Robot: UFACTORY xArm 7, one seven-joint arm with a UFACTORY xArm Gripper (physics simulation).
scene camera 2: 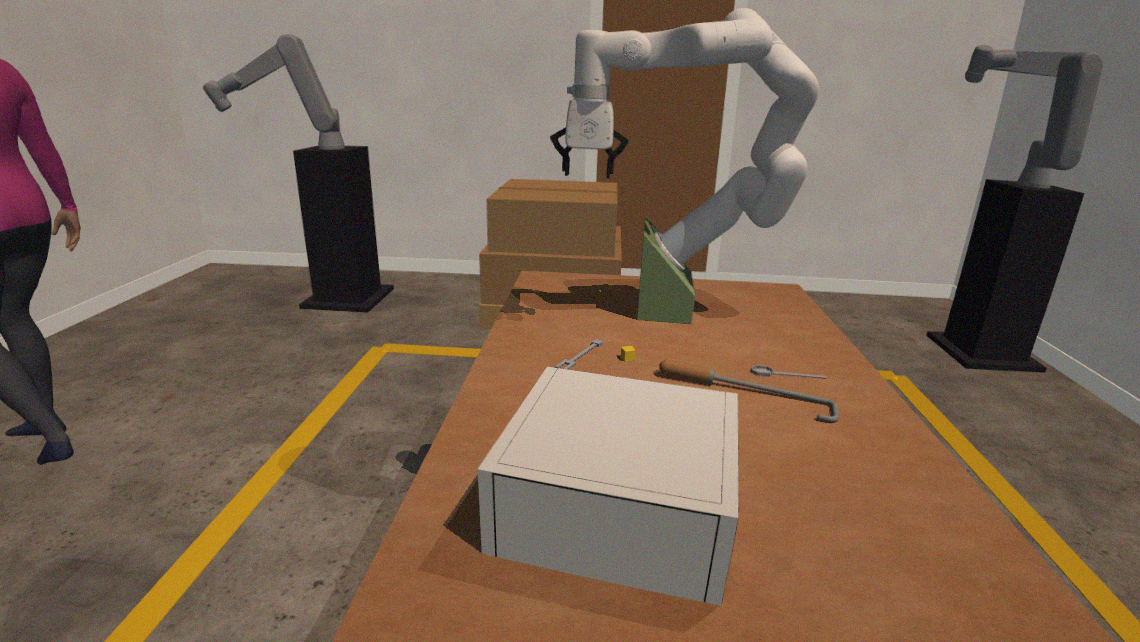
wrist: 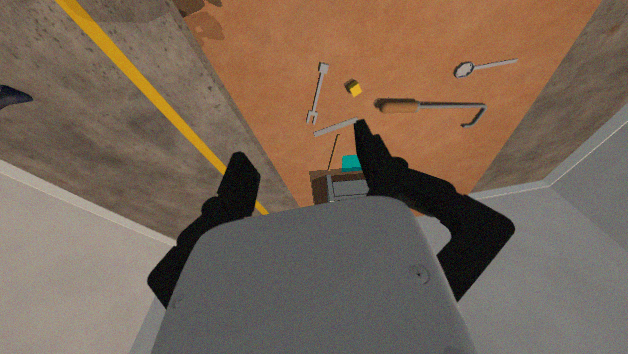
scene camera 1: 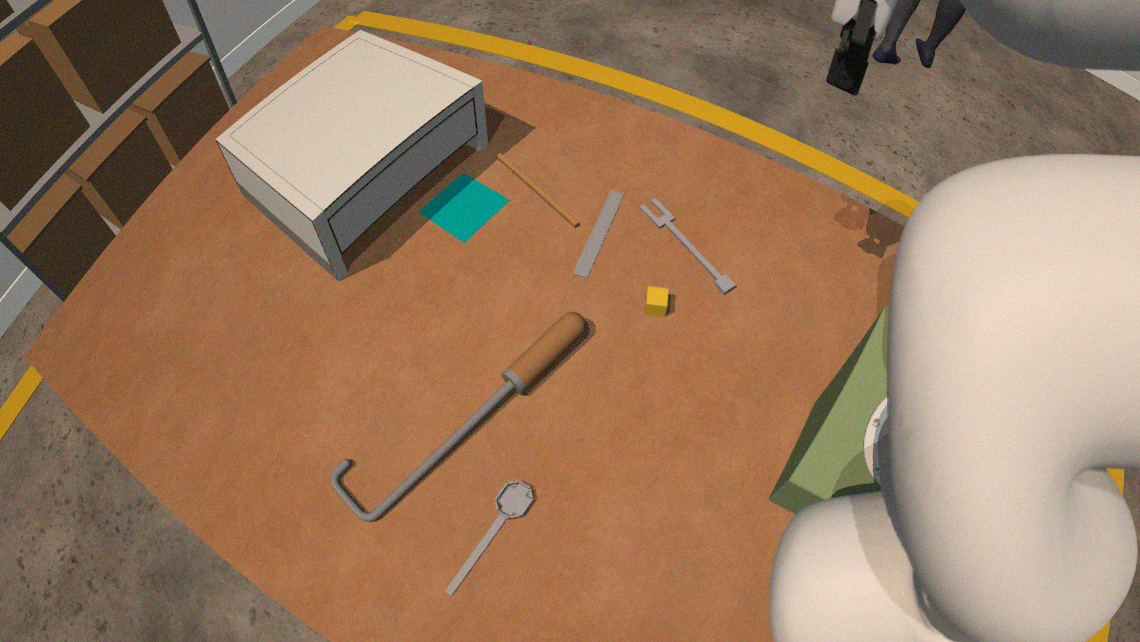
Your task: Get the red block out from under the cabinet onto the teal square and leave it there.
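Seen in the pictures: gripper, fingertip midpoint: [scene camera 2: 587, 176] [wrist: 301, 151] [scene camera 1: 848, 64]; arm's base at its link origin: [scene camera 2: 668, 252].
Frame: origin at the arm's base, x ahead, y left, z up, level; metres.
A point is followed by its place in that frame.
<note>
The white cabinet [scene camera 1: 351, 119] @[x 0.797, y -0.109, z -0.025 m] [scene camera 2: 622, 438] @[x 0.864, y -0.123, z -0.025 m] [wrist: 350, 188] @[x 0.683, y -0.160, z -0.077 m] stands at the far end of the table, with a low opening on the side facing the teal square. The teal square [scene camera 1: 465, 208] @[x 0.627, y -0.126, z -0.159 m] [wrist: 351, 163] @[x 0.630, y -0.136, z -0.160 m] lies flat just in front of it, partly in its shadow. The red block does not show in any view; the space under the cabinet is dark or hidden. A hooked rod with a wooden handle [scene camera 1: 550, 349] @[x 0.414, y 0.022, z -0.128 m] [scene camera 2: 687, 370] @[x 0.435, y 0.019, z -0.133 m] [wrist: 399, 105] @[x 0.409, y 0.015, z -0.129 m] lies on the table, its hook away from the handle. My gripper [scene camera 2: 588, 171] @[x 0.218, y -0.214, z 0.223 m] [wrist: 301, 151] @[x 0.218, y -0.214, z 0.223 m] is open and empty, high above the table.
A yellow cube [scene camera 1: 656, 301] @[x 0.336, y -0.095, z -0.135 m] [scene camera 2: 627, 353] @[x 0.352, y -0.104, z -0.140 m] [wrist: 355, 89] @[x 0.335, y -0.103, z -0.135 m], a grey fork [scene camera 1: 694, 247] @[x 0.327, y -0.207, z -0.154 m] [wrist: 318, 92] @[x 0.324, y -0.200, z -0.154 m], a flat grey bar [scene camera 1: 599, 233] @[x 0.447, y -0.169, z -0.159 m] [wrist: 335, 127] @[x 0.449, y -0.172, z -0.159 m], a thin wooden stick [scene camera 1: 537, 189] @[x 0.553, y -0.194, z -0.153 m] and a ring-headed tool [scene camera 1: 478, 551] @[x 0.374, y 0.265, z -0.158 m] [scene camera 2: 797, 374] @[x 0.375, y 0.267, z -0.157 m] [wrist: 495, 64] @[x 0.375, y 0.272, z -0.158 m] lie on the table. The green arm base [scene camera 2: 666, 291] @[x 0.105, y -0.006, z -0.075 m] stands at one end.
</note>
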